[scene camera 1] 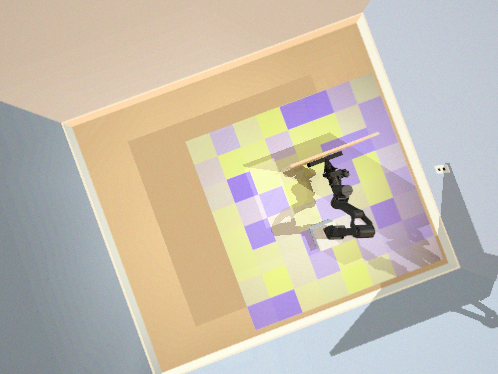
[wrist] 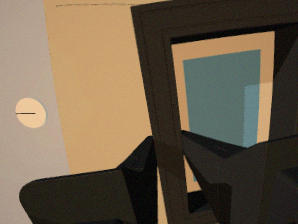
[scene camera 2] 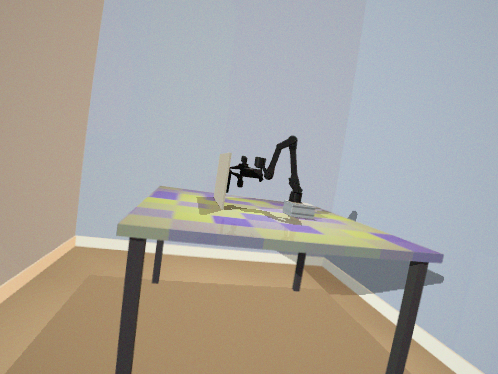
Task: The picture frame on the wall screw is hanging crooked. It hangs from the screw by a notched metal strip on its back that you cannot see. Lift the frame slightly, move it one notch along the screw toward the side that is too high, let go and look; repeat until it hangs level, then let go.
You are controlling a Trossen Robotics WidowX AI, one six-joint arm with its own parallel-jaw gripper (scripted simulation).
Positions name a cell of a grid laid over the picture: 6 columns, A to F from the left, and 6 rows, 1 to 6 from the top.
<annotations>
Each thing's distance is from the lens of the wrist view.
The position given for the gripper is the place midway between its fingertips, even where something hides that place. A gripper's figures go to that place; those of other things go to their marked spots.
gripper (wrist: D4): 0.11 m
picture frame (wrist: E3): 0.12 m
wall panel (wrist: B3): 0.13 m
</annotations>
